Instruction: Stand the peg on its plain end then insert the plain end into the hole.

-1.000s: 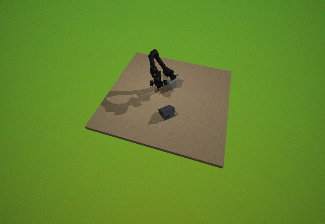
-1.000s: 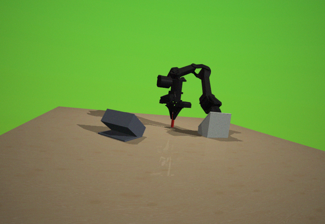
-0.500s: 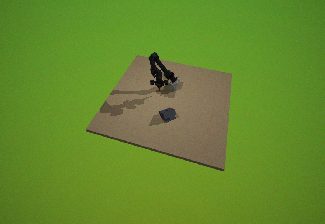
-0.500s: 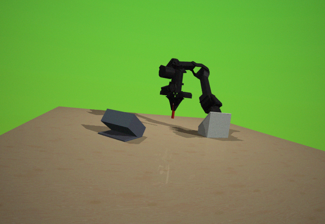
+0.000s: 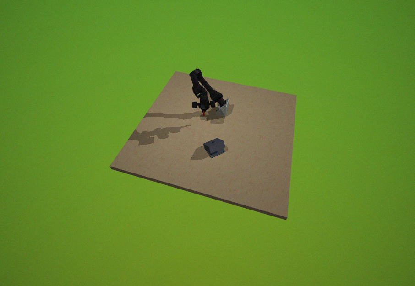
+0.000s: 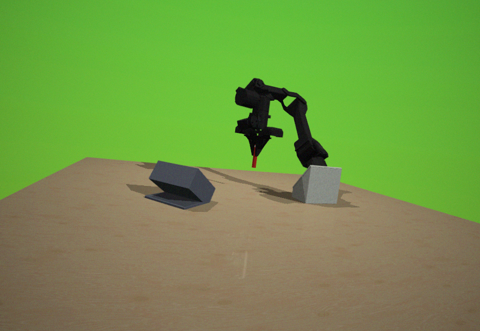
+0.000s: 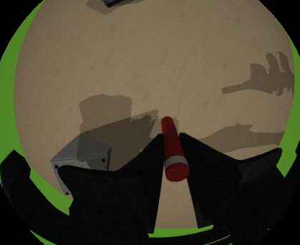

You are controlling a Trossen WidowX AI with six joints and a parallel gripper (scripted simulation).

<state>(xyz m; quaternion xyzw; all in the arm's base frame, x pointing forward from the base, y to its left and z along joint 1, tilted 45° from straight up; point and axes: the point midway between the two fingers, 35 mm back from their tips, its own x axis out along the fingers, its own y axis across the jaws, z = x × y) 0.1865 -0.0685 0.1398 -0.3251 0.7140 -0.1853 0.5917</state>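
Right now the panel is 28 cm ahead of my gripper tip, 13 cm to the left of it and 8 cm below it. Round my gripper tip: flat base plate: 29 cm ahead, 14 cm to the left, 12 cm below; then red peg: 2 cm above.
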